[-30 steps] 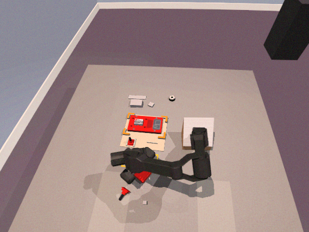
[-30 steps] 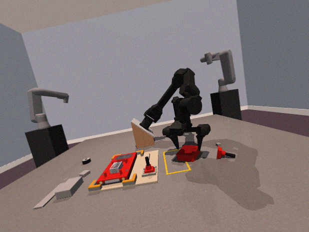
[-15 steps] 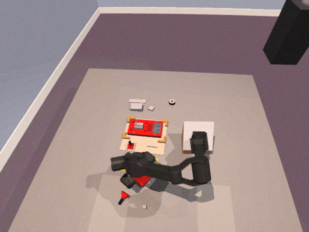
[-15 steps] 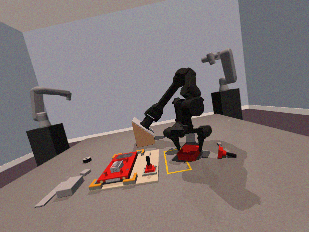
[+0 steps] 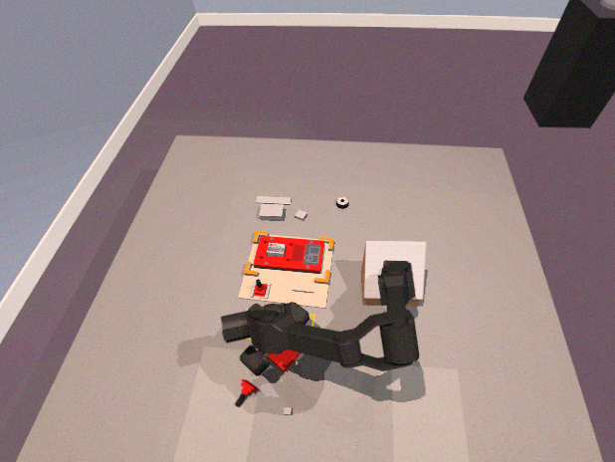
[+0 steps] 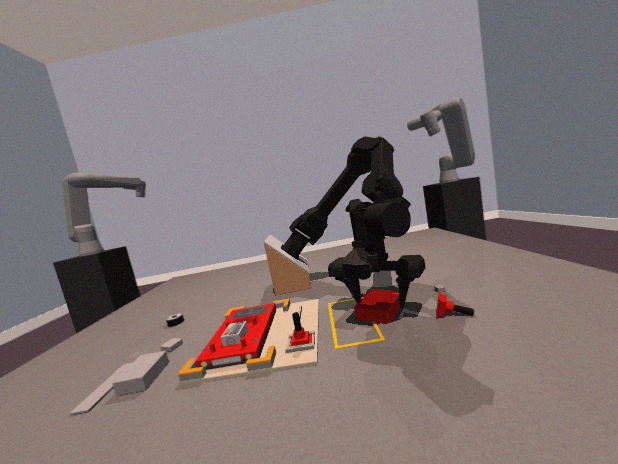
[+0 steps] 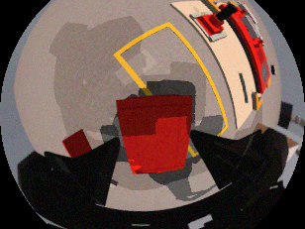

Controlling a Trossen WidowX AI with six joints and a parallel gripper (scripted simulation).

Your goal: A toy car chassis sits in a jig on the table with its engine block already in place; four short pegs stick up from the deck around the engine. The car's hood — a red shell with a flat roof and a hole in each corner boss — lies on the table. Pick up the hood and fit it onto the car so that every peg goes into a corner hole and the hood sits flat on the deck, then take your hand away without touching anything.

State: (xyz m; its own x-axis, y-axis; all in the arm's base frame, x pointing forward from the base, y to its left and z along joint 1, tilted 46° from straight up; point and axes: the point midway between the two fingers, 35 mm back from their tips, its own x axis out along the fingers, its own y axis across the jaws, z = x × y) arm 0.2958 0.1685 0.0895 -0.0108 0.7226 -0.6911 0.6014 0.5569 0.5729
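Right now the grey engine block is 40 mm ahead of my gripper tip, 290 mm to the right of it and 10 mm above it. The rest, counted from my gripper tip: hood 10 mm above.
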